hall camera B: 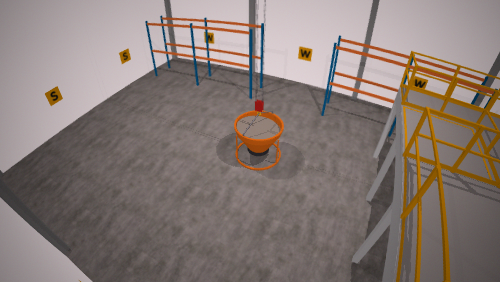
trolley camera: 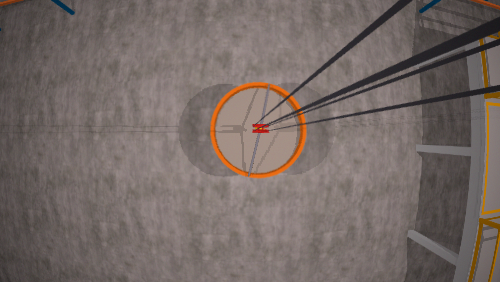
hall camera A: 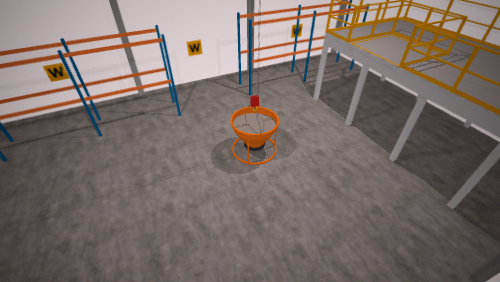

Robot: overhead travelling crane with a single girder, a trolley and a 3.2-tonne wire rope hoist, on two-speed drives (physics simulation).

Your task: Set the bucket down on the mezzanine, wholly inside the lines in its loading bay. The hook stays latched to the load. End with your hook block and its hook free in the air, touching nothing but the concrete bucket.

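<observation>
The orange concrete bucket (hall camera A: 256,140) (hall camera B: 259,145) (trolley camera: 213,130) is upright, its base ring at or close to the hall floor; a small gap cannot be told. My hook (hall camera A: 255,108) (hall camera B: 259,114) (trolley camera: 260,128), under the red hook block (hall camera A: 255,101) (hall camera B: 259,105), is over the bucket's middle and latched to its thin bail. The block is in the air above the rim. The mezzanine (hall camera A: 382,68) (hall camera B: 475,220) (trolley camera: 474,120) stands at the right, its deck well above the bucket. Yellow bay lines (trolley camera: 485,160) show on its deck at the right edge of the trolley view.
Yellow railings (hall camera A: 465,65) (hall camera B: 442,215) line the mezzanine edge beside the bay. Grey columns (hall camera A: 407,127) (hall camera B: 385,132) carry the deck. Blue and orange racks (hall camera A: 250,57) (hall camera B: 251,65) stand along the W wall. Dark ropes (trolley camera: 350,92) cross the trolley view towards the right.
</observation>
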